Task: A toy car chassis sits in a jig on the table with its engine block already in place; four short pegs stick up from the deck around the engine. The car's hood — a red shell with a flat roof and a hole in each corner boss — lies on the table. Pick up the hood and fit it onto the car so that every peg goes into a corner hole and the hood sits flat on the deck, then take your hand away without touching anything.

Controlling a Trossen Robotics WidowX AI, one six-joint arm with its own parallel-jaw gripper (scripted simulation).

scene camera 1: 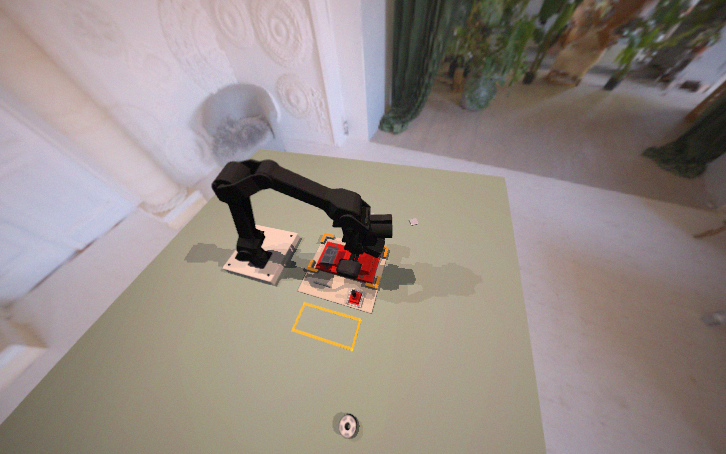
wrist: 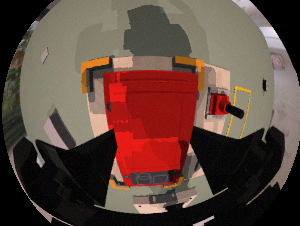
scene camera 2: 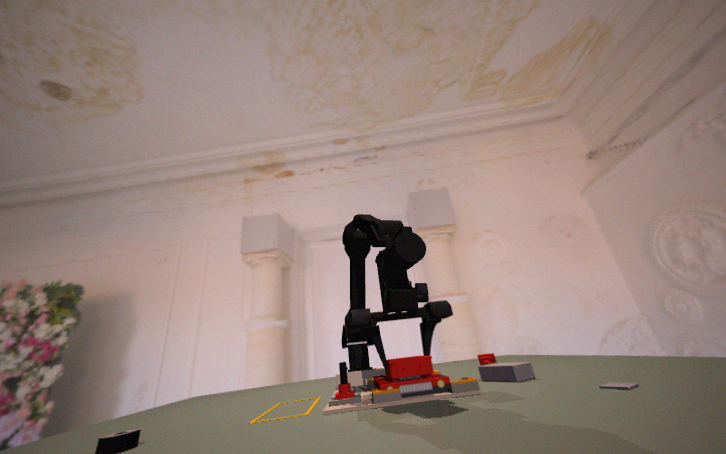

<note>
My gripper (scene camera 2: 406, 366) holds a red hood (scene camera 2: 418, 365).
The red hood also shows in the wrist view (wrist: 152, 120). My gripper is seen too in scene camera 1 (scene camera 1: 358, 260) and in the wrist view (wrist: 153, 131).
</note>
